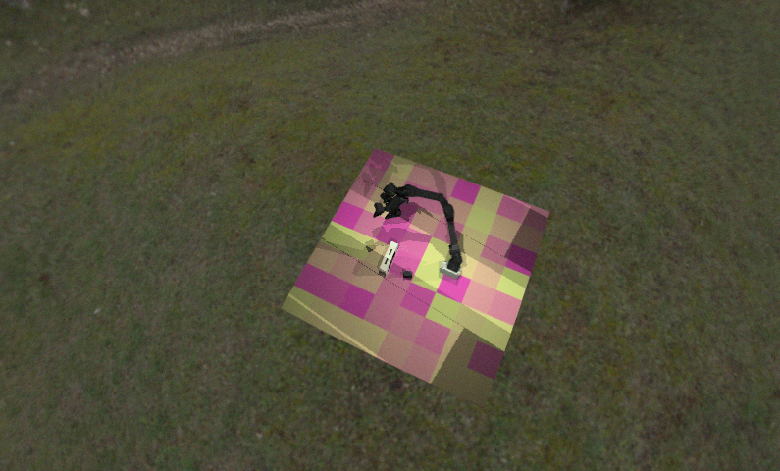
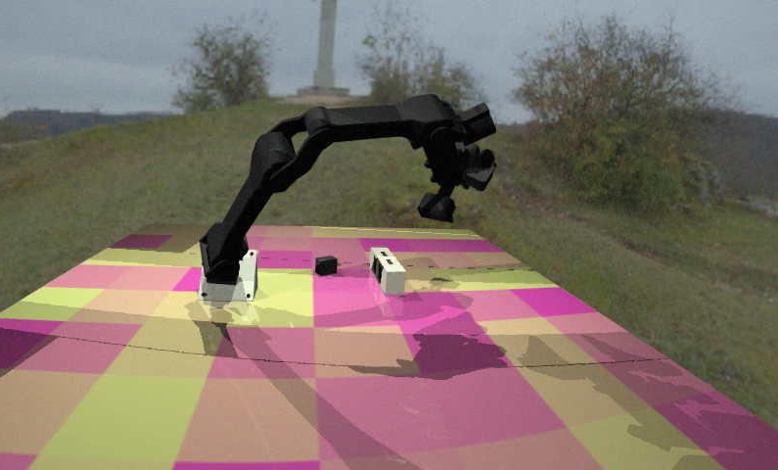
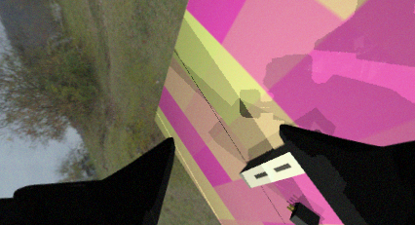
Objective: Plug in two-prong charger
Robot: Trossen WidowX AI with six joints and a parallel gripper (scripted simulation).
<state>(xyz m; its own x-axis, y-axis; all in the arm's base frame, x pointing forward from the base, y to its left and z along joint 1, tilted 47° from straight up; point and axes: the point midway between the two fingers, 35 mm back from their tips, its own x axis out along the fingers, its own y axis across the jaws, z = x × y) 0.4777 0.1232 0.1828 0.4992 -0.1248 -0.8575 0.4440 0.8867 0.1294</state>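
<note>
Now: the dark charger 260 mm behind my gripper tip, 180 mm to the left of it and 200 mm below it.
</note>
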